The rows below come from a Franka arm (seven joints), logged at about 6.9 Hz.
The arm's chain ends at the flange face. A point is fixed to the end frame.
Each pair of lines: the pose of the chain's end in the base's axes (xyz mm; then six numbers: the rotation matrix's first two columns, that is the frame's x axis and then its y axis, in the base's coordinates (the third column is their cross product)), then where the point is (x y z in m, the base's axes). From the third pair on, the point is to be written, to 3 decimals.
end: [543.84 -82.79 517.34 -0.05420 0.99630 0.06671 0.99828 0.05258 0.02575]
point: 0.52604 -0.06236 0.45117
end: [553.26 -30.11 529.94 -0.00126 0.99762 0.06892 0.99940 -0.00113 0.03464]
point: 0.53717 -0.00861 0.46367
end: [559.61 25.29 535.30 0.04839 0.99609 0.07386 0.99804 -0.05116 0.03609]
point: 0.545 0.048 0.469
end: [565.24 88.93 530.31 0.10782 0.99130 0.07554 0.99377 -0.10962 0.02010]
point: 0.551 0.113 0.464
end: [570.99 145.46 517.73 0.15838 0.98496 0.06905 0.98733 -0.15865 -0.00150]
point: 0.556 0.170 0.452
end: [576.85 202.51 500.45 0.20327 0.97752 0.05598 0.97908 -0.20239 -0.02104]
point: 0.562 0.227 0.435
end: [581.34 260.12 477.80 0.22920 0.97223 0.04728 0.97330 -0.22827 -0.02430]
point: 0.566 0.284 0.412
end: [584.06 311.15 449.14 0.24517 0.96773 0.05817 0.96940 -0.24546 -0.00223]
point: 0.571 0.336 0.383
